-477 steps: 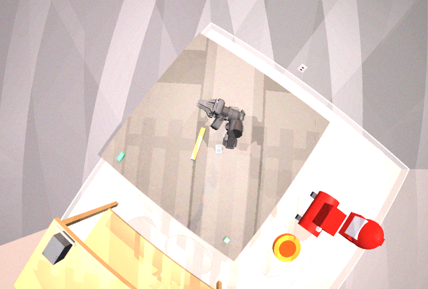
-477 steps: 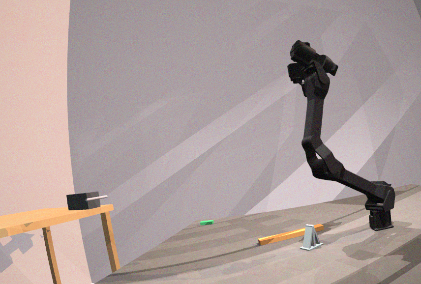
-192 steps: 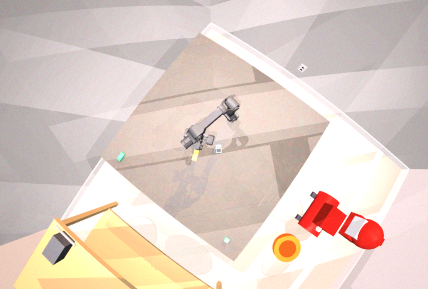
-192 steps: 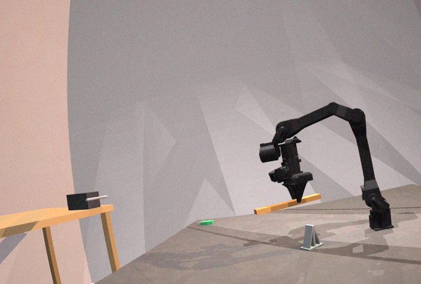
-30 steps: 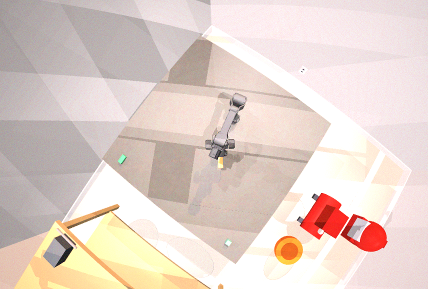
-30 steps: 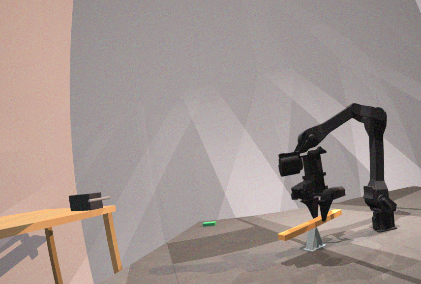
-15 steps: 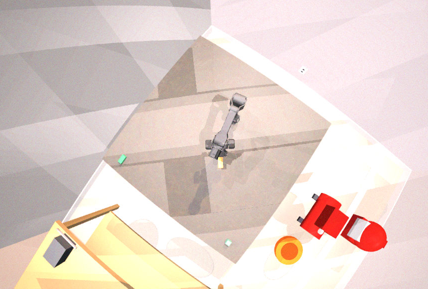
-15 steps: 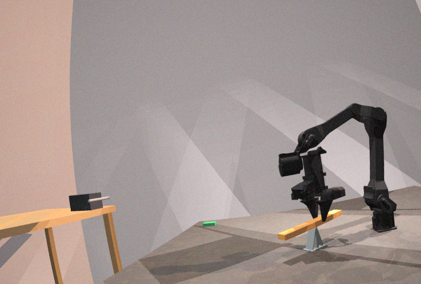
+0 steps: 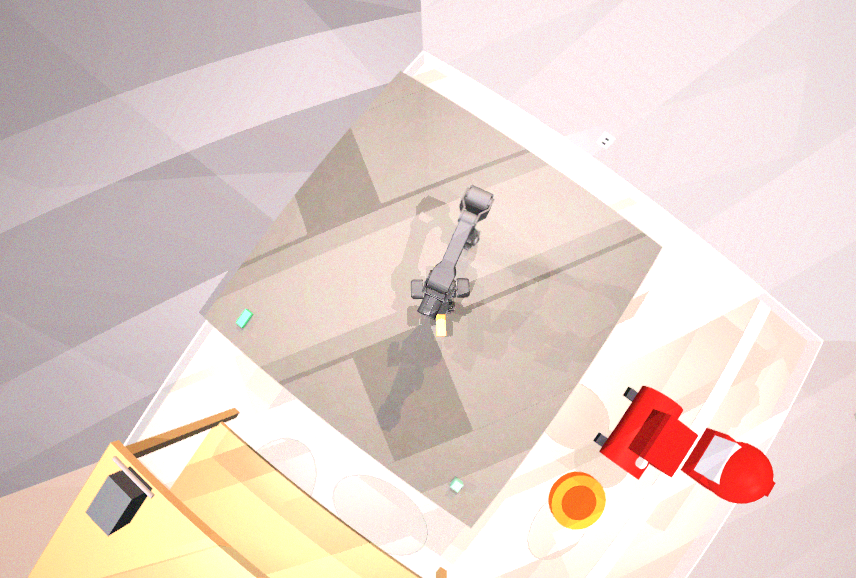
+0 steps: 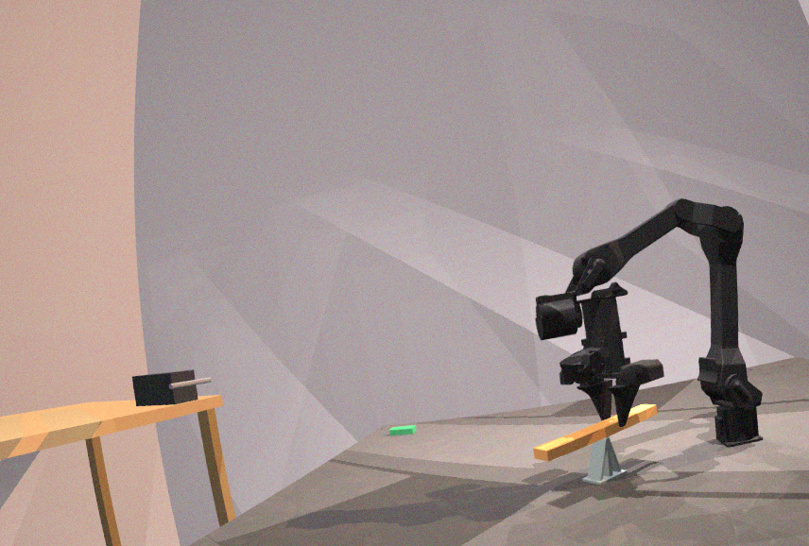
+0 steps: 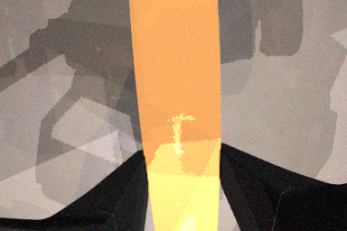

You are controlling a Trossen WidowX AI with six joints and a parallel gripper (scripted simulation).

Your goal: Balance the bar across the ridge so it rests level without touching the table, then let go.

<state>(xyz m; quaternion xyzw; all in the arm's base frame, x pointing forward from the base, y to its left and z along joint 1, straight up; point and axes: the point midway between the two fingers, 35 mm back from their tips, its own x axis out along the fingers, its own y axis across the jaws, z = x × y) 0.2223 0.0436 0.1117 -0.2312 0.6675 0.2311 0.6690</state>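
Now: the orange bar 30 mm ahead of my gripper tip and 20 mm to the left of it.
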